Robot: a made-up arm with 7 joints. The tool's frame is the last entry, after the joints.
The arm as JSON. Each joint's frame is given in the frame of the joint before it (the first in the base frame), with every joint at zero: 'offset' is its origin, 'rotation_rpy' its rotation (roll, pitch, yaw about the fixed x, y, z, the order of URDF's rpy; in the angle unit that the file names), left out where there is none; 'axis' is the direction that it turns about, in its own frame. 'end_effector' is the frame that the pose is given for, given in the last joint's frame.
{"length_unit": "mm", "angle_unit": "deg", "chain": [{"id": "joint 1", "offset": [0.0, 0.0, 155.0], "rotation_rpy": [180.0, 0.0, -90.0], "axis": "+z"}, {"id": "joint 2", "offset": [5.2, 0.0, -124.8], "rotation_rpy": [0.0, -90.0, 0.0], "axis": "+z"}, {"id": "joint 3", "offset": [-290.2, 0.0, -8.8], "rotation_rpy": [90.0, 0.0, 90.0], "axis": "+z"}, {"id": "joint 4", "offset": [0.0, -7.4, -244.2], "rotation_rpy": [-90.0, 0.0, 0.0], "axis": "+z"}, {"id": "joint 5", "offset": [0.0, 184.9, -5.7], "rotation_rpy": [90.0, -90.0, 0.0], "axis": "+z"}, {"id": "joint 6", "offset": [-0.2, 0.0, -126.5], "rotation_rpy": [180.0, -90.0, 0.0], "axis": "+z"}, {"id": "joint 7", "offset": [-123.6, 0.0, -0.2], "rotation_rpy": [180.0, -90.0, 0.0], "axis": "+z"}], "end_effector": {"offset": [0.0, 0.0, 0.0], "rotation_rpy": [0.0, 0.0, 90.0]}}
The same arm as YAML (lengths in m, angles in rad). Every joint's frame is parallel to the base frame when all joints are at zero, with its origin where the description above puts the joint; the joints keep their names.
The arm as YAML. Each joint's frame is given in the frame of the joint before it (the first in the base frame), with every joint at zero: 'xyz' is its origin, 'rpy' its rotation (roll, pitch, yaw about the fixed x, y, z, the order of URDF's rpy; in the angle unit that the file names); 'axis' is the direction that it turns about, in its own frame. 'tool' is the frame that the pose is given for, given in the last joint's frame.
units:
  length: m
  angle: rad
joints:
  - name: joint 1
    type: revolute
    origin:
      xyz: [0.0, 0.0, 0.155]
      rpy: [0.0, 0.0, 0.0]
    axis: [0.0, 0.0, -1.0]
  - name: joint 2
    type: revolute
    origin:
      xyz: [0.0, -0.0052, 0.1248]
      rpy: [0.0, 0.0, 0.0]
    axis: [0.0, 1.0, 0.0]
  - name: joint 3
    type: revolute
    origin:
      xyz: [0.0, -0.0088, 0.2902]
      rpy: [0.0, 0.0, 0.0]
    axis: [0.0, 0.0, -1.0]
  - name: joint 4
    type: revolute
    origin:
      xyz: [0.0, -0.0074, 0.2442]
      rpy: [0.0, 0.0, 0.0]
    axis: [0.0, 1.0, 0.0]
  - name: joint 5
    type: revolute
    origin:
      xyz: [0.0, -0.0057, 0.1849]
      rpy: [0.0, 0.0, 0.0]
    axis: [0.0, 0.0, -1.0]
  - name: joint 6
    type: revolute
    origin:
      xyz: [0.0, -0.0002, 0.1265]
      rpy: [0.0, 0.0, 0.0]
    axis: [0.0, 1.0, 0.0]
  - name: joint 7
    type: revolute
    origin:
      xyz: [0.0, -0.0002, 0.1236]
      rpy: [0.0, 0.0, 0.0]
    axis: [0.0, 0.0, -1.0]
tool:
  origin:
    xyz: [0.0, 0.0, 0.0]
    rpy: [3.1416, 0.0, 0.0]

